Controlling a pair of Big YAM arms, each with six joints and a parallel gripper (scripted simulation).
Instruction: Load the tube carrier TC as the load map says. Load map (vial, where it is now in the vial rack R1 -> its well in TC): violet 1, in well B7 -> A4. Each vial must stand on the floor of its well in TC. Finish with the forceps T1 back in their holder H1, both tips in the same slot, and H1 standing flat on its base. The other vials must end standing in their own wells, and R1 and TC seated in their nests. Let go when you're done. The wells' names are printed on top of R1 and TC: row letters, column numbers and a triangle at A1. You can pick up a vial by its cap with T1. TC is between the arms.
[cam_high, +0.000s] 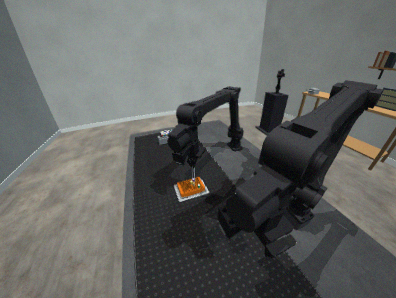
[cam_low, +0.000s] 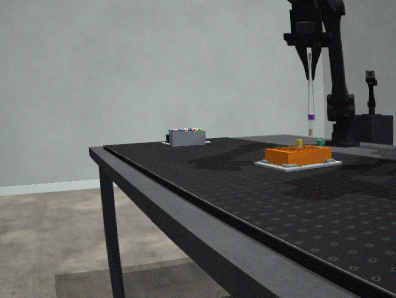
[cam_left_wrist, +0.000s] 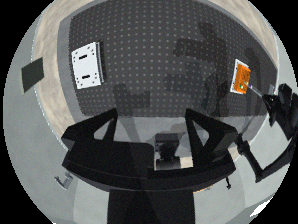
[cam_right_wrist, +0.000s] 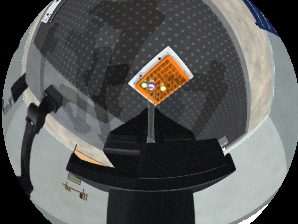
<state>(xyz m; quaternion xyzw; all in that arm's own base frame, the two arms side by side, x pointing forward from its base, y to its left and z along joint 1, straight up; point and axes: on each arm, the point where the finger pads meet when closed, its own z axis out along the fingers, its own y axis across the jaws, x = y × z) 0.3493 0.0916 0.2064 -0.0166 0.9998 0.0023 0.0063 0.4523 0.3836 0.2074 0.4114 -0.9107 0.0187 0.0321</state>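
Now: right hand 10 mm short of the orange tube carrier, 40 mm to the left of it and 170 mm above it.
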